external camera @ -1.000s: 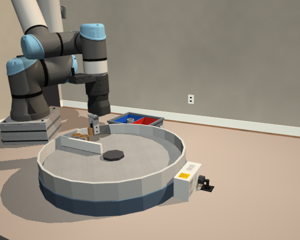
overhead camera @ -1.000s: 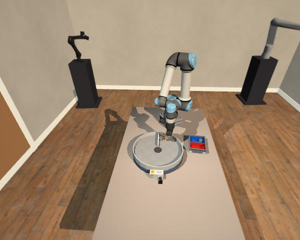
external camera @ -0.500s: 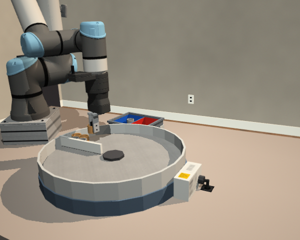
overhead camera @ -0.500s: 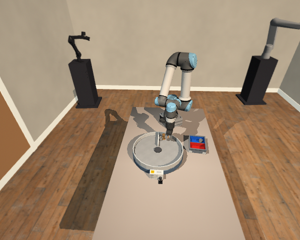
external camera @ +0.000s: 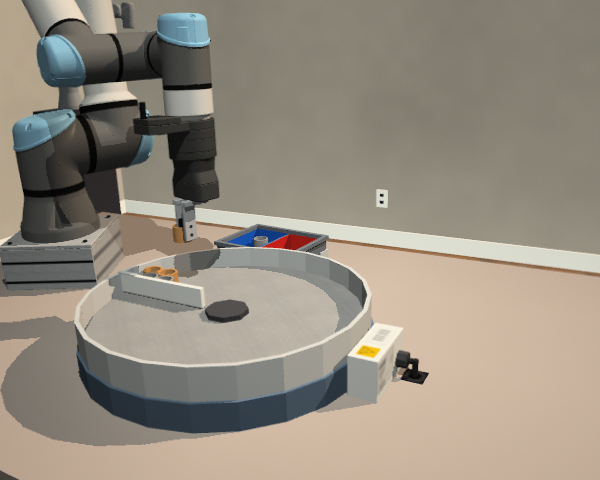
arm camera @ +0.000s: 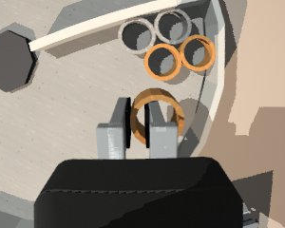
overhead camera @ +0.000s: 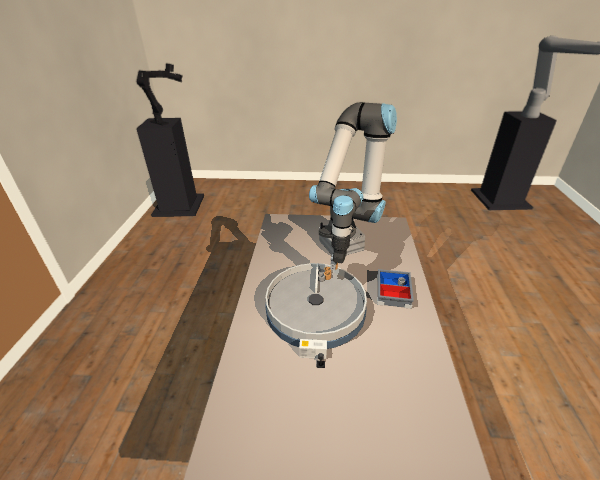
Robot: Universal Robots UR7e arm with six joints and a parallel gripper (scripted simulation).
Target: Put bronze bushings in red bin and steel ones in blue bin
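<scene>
My gripper is now 280 mm to the right of the bin, 130 mm above it and 20 mm short of it. Also, from my hand: round turntable: 110 mm ahead, 100 mm below, 80 mm to the right.
</scene>
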